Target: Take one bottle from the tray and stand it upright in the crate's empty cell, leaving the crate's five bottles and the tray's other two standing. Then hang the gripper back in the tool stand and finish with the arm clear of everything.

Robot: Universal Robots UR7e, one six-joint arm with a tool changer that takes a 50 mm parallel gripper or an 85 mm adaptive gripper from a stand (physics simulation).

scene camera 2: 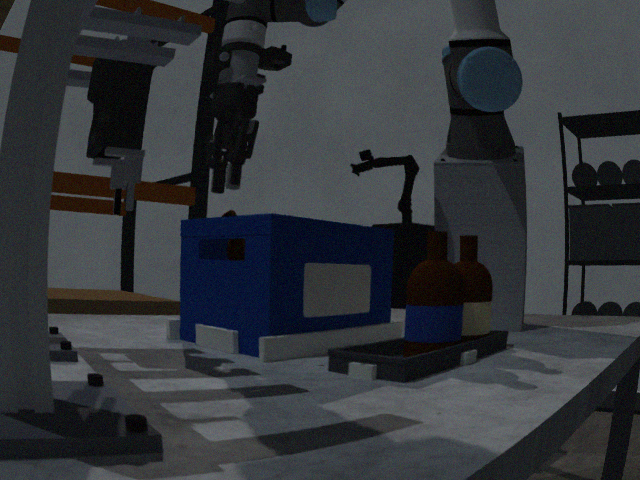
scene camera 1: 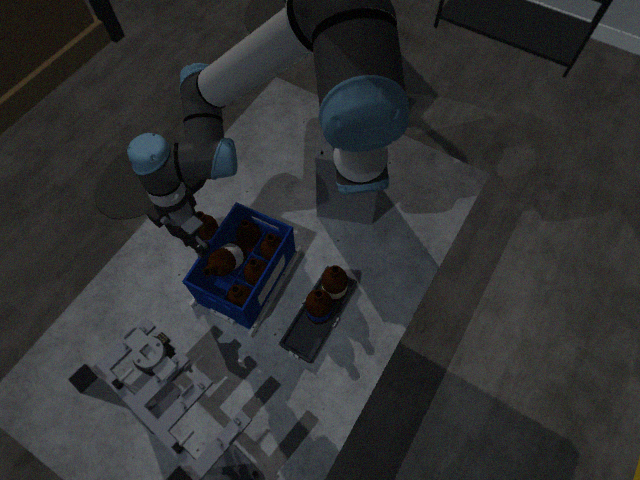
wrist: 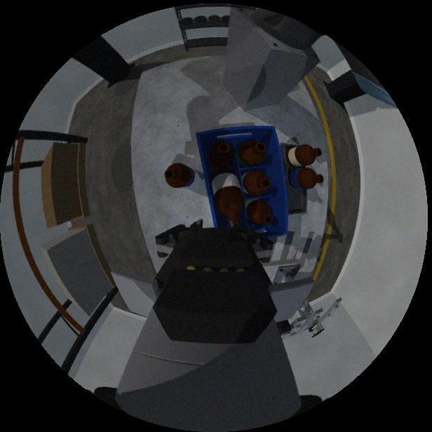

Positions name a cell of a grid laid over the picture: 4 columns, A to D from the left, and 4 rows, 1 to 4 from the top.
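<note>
I can see a cream-labelled bottle (scene camera 2: C3) and a blue-labelled bottle (scene camera 2: C3), and there's a white-labelled bottle (scene camera 1: B3) as well. I'm also seeing a tool stand (wrist: C3).
</note>
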